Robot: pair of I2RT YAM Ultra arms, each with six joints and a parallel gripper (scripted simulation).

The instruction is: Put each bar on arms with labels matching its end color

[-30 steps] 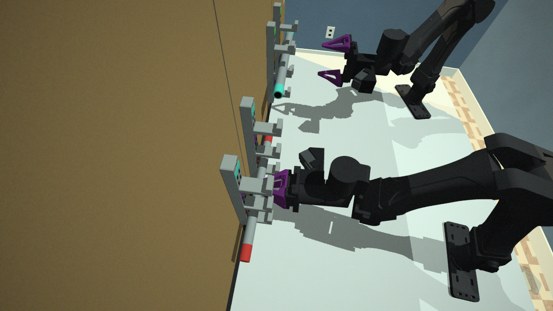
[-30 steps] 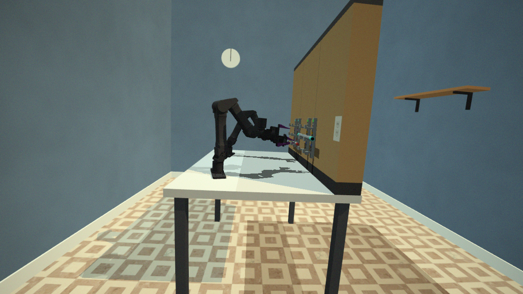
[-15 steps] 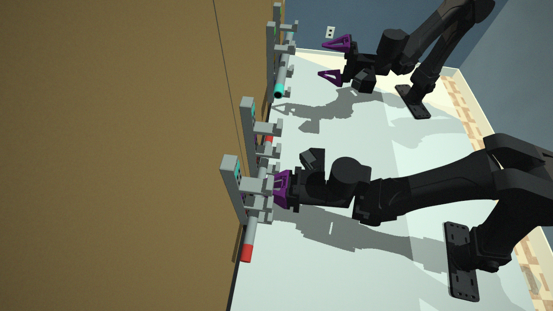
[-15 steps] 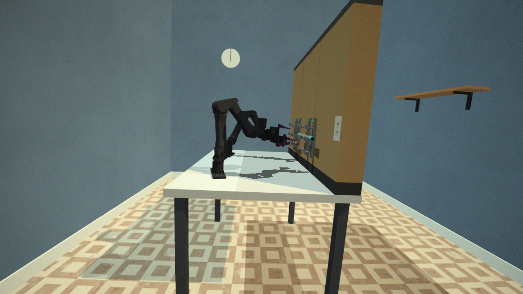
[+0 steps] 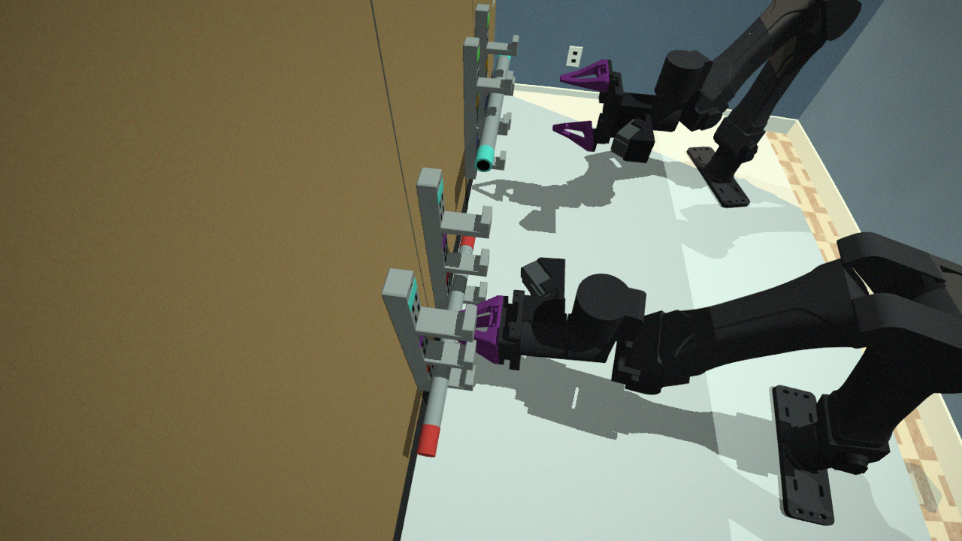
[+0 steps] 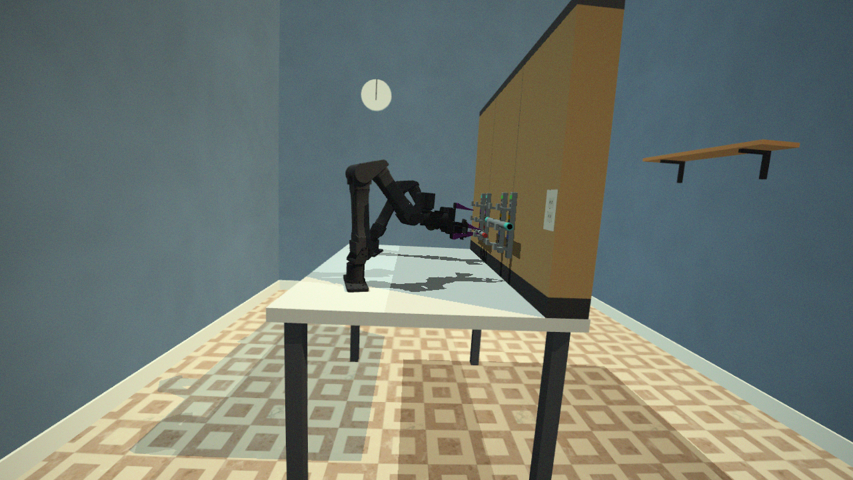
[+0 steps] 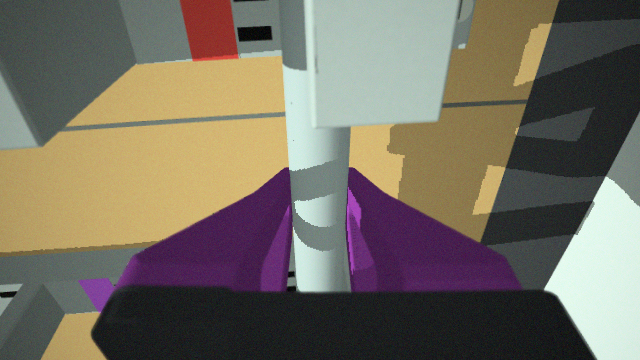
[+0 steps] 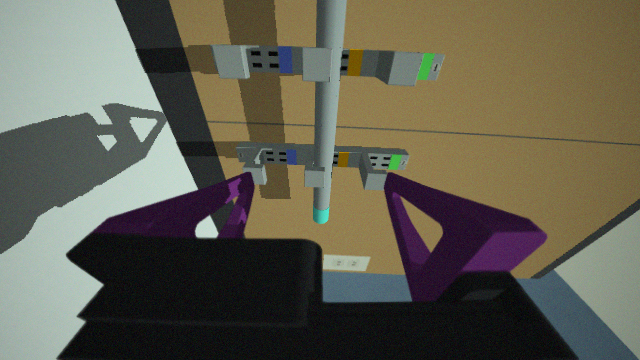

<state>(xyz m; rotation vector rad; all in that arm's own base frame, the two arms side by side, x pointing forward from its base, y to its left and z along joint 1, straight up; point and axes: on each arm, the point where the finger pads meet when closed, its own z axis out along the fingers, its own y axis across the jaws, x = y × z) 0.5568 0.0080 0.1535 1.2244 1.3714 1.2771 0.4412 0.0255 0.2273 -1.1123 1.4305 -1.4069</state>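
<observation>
Right now my left hand is right at the red-ended bar. The rest, counted from my left hand: white wall socket (77 cm to the right, 15 cm above, 2 cm ahead); brown wall panel (27 cm above, 22 cm to the right, 9 cm ahead); cyan-ended bar (39 cm to the right, 8 cm above, 2 cm behind).
</observation>
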